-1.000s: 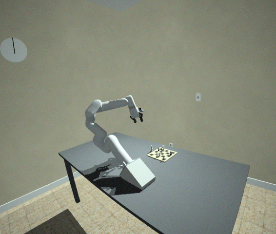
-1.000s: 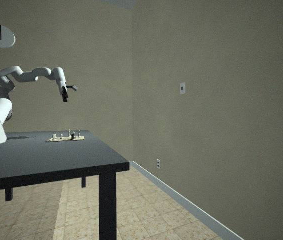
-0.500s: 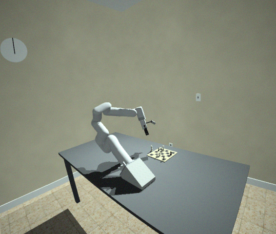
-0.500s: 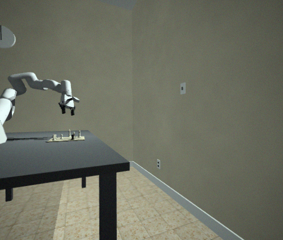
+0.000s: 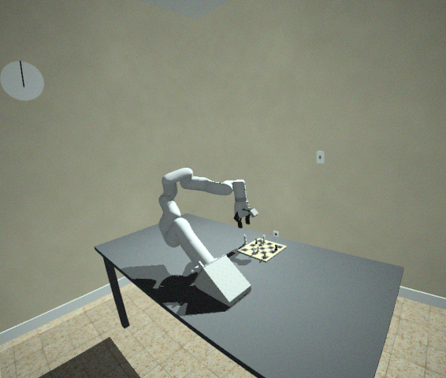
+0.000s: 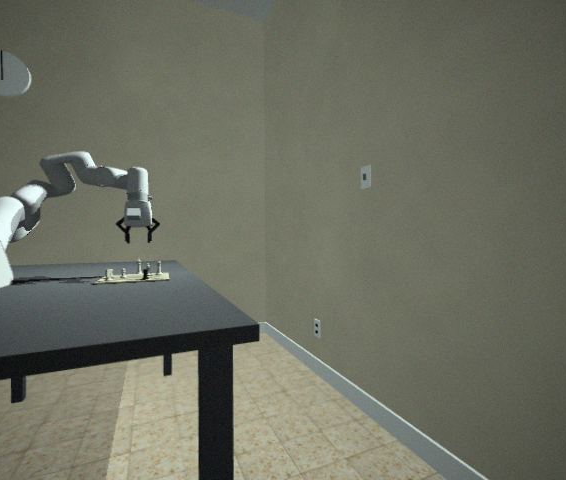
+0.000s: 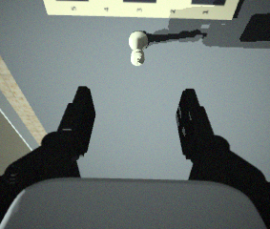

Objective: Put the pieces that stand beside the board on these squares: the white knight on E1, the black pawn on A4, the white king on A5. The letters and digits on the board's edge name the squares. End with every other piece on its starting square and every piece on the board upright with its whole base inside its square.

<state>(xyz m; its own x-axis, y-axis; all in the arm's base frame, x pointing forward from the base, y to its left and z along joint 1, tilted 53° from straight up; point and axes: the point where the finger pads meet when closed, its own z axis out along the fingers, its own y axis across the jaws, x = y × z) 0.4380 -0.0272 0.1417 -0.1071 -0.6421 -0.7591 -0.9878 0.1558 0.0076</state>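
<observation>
The white king lies 11 cm below my hand. Also, from my hand: black pawn: 12 cm below, 7 cm to the right, 3 cm ahead; then white knight: 21 cm to the right, 12 cm below, 10 cm behind; then chessboard: 14 cm to the right, 14 cm below, 1 cm behind.
</observation>
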